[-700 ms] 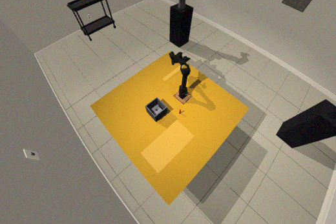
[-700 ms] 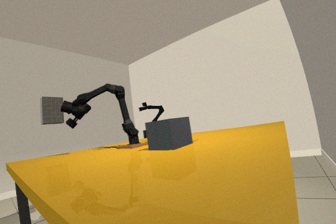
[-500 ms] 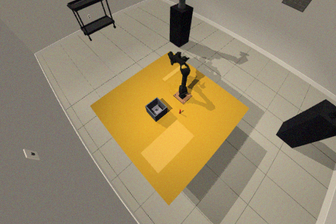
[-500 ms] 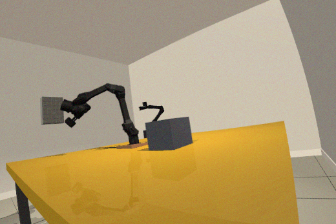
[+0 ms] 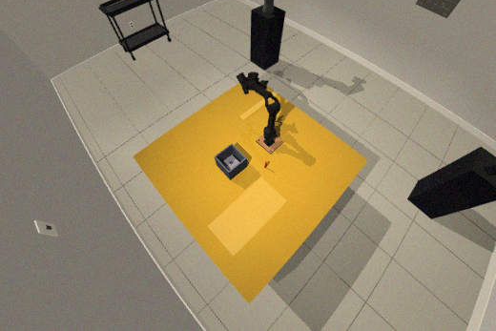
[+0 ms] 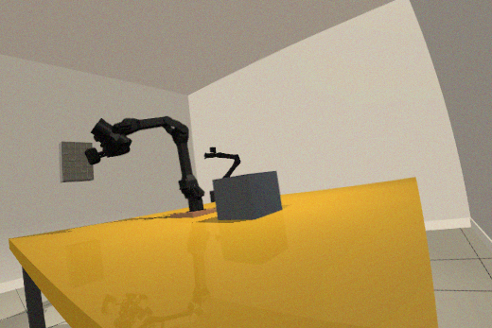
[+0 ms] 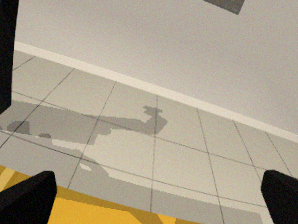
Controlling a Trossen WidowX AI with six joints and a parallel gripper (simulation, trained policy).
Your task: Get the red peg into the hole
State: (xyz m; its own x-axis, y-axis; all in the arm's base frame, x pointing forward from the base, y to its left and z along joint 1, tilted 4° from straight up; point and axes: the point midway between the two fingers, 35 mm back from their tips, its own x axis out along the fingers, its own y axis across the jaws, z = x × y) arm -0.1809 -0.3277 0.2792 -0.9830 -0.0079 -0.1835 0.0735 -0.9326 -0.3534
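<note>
My gripper tip is now 440 mm to the right of the red peg, 400 mm short of it and 250 mm above it. The rest, counted from my gripper tip: plate: 570 mm ahead, 270 mm to the left, 250 mm below.
</note>
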